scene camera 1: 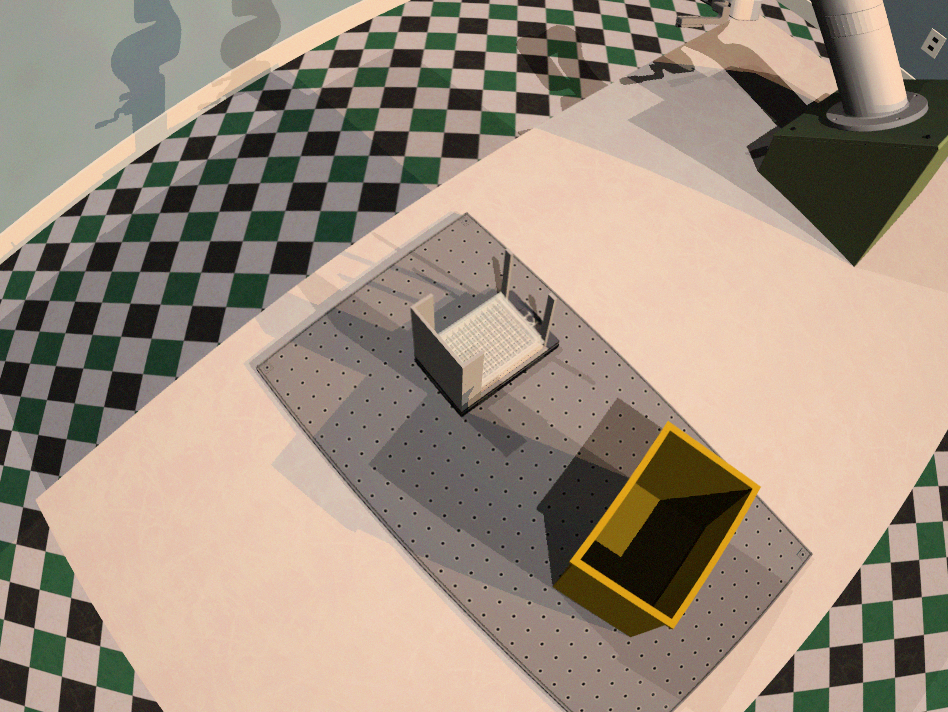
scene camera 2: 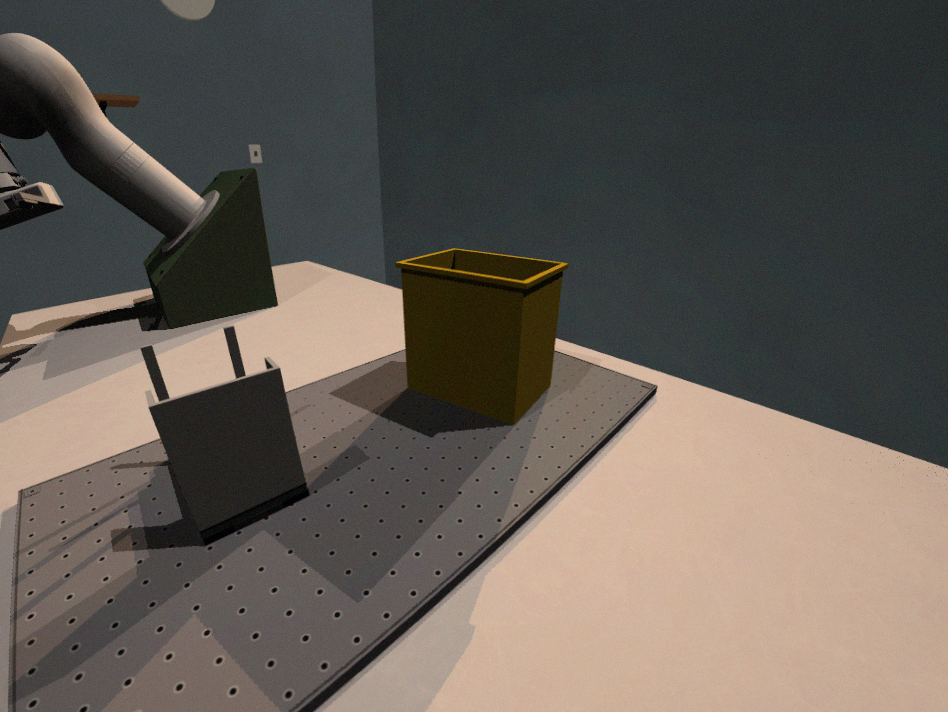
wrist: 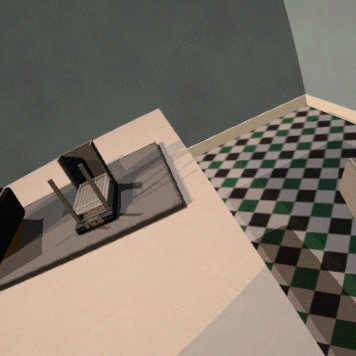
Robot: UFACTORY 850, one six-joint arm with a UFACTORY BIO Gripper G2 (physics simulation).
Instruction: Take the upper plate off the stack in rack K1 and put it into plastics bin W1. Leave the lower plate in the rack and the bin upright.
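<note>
Rack K1 stands on the perforated board, with one broad wall and two thin posts opposite it. A pale gridded plate lies flat in it; the lower plate cannot be told apart below it. The yellow plastics bin W1 stands upright on the same board; its visible inside shows no plate. My gripper is open and empty, well away from the rack and above the table. Its fingers show at both edges of the wrist view.
The perforated board lies on the pale table. The arm's green wedge base stands on the table. The rack's upright wall and posts rise above the plate.
</note>
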